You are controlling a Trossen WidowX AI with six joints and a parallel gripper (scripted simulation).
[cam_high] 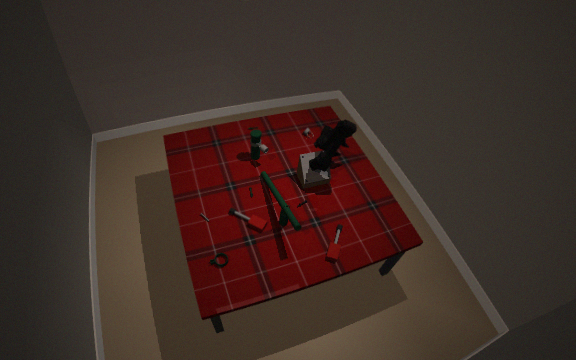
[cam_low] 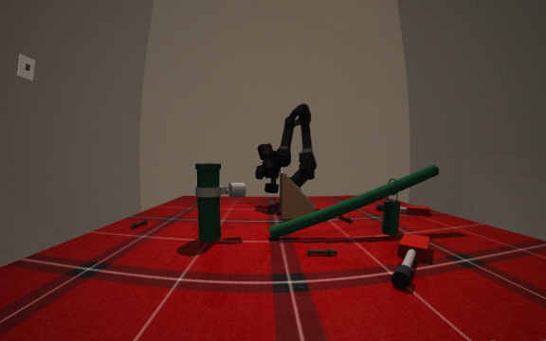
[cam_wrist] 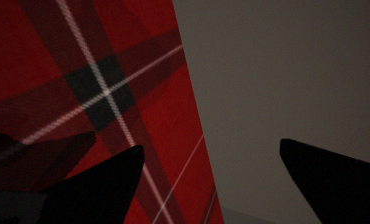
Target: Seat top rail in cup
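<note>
Right now the grey rail-end cup is 480 mm ahead of my gripper tip, 200 mm to the right of it and 10 mm above it. The rest, counted from my gripper tip: short green post: 560 mm ahead, 260 mm to the left, 10 mm below.
</note>
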